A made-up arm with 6 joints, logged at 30 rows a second.
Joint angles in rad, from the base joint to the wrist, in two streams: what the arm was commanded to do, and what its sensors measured. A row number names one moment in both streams.
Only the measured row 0 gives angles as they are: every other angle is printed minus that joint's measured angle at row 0.
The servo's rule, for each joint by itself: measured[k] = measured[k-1] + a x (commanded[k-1-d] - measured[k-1]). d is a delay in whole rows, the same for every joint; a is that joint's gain. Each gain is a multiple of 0.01, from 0.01 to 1. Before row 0 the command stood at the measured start. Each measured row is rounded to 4 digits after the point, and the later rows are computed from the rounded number. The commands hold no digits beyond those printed.
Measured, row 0:
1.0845, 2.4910, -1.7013, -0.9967, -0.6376, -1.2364
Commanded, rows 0 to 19:
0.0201, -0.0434, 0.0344, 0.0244, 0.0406, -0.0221
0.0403, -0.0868, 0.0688, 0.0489, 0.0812, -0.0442
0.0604, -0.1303, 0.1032, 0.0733, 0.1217, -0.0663
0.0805, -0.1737, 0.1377, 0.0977, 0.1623, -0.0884
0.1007, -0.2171, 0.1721, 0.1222, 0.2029, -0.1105
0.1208, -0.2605, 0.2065, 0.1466, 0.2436, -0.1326
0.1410, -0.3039, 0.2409, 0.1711, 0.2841, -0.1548
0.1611, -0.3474, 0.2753, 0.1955, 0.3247, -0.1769
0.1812, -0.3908, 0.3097, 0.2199, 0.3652, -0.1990
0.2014, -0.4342, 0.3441, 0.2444, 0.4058, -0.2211
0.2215, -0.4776, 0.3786, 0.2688, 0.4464, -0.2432
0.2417, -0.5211, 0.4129, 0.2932, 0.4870, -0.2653
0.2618, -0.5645, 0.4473, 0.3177, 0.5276, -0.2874
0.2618, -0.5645, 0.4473, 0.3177, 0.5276, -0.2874
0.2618, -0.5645, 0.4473, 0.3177, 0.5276, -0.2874
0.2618, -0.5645, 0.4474, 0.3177, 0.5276, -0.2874
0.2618, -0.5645, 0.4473, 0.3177, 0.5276, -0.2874
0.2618, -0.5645, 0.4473, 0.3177, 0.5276, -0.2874
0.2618, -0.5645, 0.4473, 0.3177, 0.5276, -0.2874
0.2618, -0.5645, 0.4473, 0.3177, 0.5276, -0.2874
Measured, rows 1 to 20:
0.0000, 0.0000, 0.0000, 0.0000, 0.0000, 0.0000
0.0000, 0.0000, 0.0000, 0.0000, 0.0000, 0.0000
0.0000, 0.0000, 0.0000, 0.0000, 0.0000, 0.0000
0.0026, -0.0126, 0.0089, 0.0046, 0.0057, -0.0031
0.0075, -0.0341, 0.0245, 0.0130, 0.0163, -0.0089
0.0144, -0.0620, 0.0450, 0.0245, 0.0311, -0.0169
0.0230, -0.0944, 0.0691, 0.0384, 0.0495, -0.0269
0.0331, -0.1300, 0.0959, 0.0543, 0.0710, -0.0386
0.0445, -0.1678, 0.1247, 0.0718, 0.0952, -0.0518
0.0570, -0.2073, 0.1549, 0.0907, 0.1216, -0.0662
0.0705, -0.2479, 0.1862, 0.1106, 0.1500, -0.0817
0.0849, -0.2893, 0.2183, 0.1314, 0.1801, -0.0981
0.1000, -0.3313, 0.2510, 0.1529, 0.2117, -0.1153
0.1158, -0.3737, 0.2842, 0.1749, 0.2446, -0.1332
0.1322, -0.4164, 0.3177, 0.1974, 0.2785, -0.1517
0.1490, -0.4593, 0.3514, 0.2203, 0.3134, -0.1707
0.1637, -0.4898, 0.3763, 0.2388, 0.3434, -0.1870
0.1765, -0.5115, 0.3948, 0.2538, 0.3692, -0.2011
0.1876, -0.5269, 0.4085, 0.2659, 0.3914, -0.2132
0.1972, -0.5378, 0.4186, 0.2757, 0.4105, -0.2236
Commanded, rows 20 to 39:
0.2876, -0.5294, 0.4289, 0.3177, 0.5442, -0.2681
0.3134, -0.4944, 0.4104, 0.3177, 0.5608, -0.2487
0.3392, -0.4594, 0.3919, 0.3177, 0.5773, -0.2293
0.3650, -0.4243, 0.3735, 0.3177, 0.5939, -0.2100
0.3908, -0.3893, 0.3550, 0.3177, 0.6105, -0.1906
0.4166, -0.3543, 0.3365, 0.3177, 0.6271, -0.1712
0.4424, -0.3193, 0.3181, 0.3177, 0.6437, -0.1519
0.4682, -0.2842, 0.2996, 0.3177, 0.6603, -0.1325
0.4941, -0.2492, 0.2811, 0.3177, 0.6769, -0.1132
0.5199, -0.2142, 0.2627, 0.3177, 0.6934, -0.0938
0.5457, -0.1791, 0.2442, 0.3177, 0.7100, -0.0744
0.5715, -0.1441, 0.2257, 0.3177, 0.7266, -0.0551
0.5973, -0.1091, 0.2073, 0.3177, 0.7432, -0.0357
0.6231, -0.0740, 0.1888, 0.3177, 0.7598, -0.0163
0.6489, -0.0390, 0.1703, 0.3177, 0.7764, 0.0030
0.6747, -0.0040, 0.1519, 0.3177, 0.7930, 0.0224
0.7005, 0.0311, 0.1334, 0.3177, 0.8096, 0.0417
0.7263, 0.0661, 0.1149, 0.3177, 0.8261, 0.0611
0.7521, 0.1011, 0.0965, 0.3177, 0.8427, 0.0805
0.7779, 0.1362, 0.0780, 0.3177, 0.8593, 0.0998
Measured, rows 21 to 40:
0.2056, -0.5455, 0.4261, 0.2837, 0.4269, -0.2325
0.2129, -0.5510, 0.4316, 0.2902, 0.4410, -0.2402
0.2193, -0.5549, 0.4357, 0.2954, 0.4531, -0.2468
0.2282, -0.5475, 0.4339, 0.2996, 0.4659, -0.2498
0.2393, -0.5321, 0.4278, 0.3030, 0.4792, -0.2496
0.2523, -0.5110, 0.4185, 0.3058, 0.4929, -0.2468
0.2670, -0.4859, 0.4068, 0.3081, 0.5070, -0.2416
0.2831, -0.4579, 0.3933, 0.3099, 0.5215, -0.2345
0.3005, -0.4279, 0.3785, 0.3114, 0.5363, -0.2256
0.3189, -0.3964, 0.3628, 0.3126, 0.5513, -0.2153
0.3383, -0.3639, 0.3464, 0.3136, 0.5666, -0.2037
0.3586, -0.3306, 0.3294, 0.3144, 0.5820, -0.1910
0.3796, -0.2968, 0.3121, 0.3150, 0.5976, -0.1774
0.4012, -0.2627, 0.2944, 0.3155, 0.6133, -0.1630
0.4233, -0.2283, 0.2765, 0.3159, 0.6292, -0.1479
0.4459, -0.1937, 0.2585, 0.3162, 0.6452, -0.1322
0.4689, -0.1590, 0.2404, 0.3165, 0.6612, -0.1160
0.4923, -0.1242, 0.2222, 0.3167, 0.6773, -0.0993
0.5160, -0.0893, 0.2039, 0.3169, 0.6935, -0.0823
0.5400, -0.0544, 0.1856, 0.3171, 0.7098, -0.0649

